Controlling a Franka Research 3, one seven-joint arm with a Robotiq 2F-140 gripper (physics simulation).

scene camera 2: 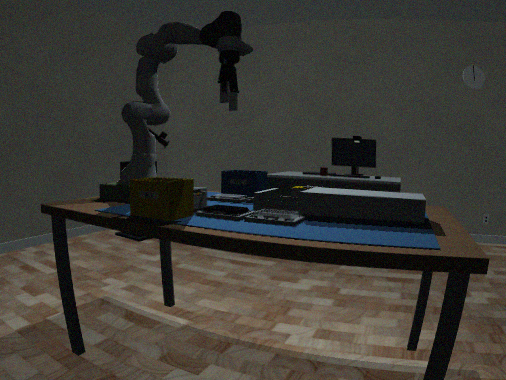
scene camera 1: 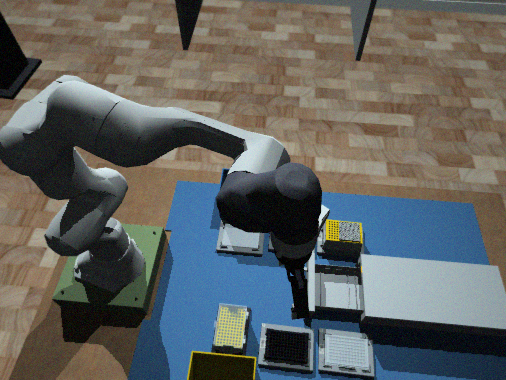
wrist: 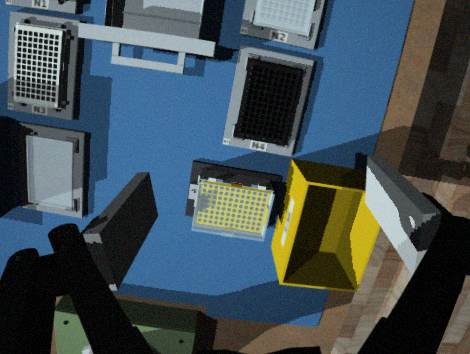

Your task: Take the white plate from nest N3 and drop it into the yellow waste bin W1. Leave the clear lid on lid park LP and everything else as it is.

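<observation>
The white plate (wrist: 38, 65), with a grid of dark square holes, sits in nest N3 (wrist: 73, 75) at the upper left of the wrist view; the arm hides it in scene camera 1. The clear lid (scene camera 1: 242, 238) (wrist: 50, 172) lies on lid park LP (scene camera 1: 240, 251) (wrist: 84, 155), beside N3. The yellow waste bin W1 (scene camera 1: 222, 367) (scene camera 2: 162, 200) (wrist: 369, 240) stands at the near table edge; its inside looks empty in the wrist view. My gripper (scene camera 1: 301, 316) (scene camera 2: 229, 99) (wrist: 258, 187) is open and empty, high above the table, its fingers wide apart.
A white box unit (scene camera 1: 430, 290) (scene camera 2: 360, 205) has an open drawer with a handle (wrist: 147, 66). A black plate (scene camera 1: 286, 346) (wrist: 270, 102) sits in N4, a pale plate (scene camera 1: 346, 351) (wrist: 285, 15) in N2. A yellow plate (scene camera 1: 231, 327) (wrist: 232, 207) stands beside the bin. A blue bin (scene camera 2: 243, 181) stands behind.
</observation>
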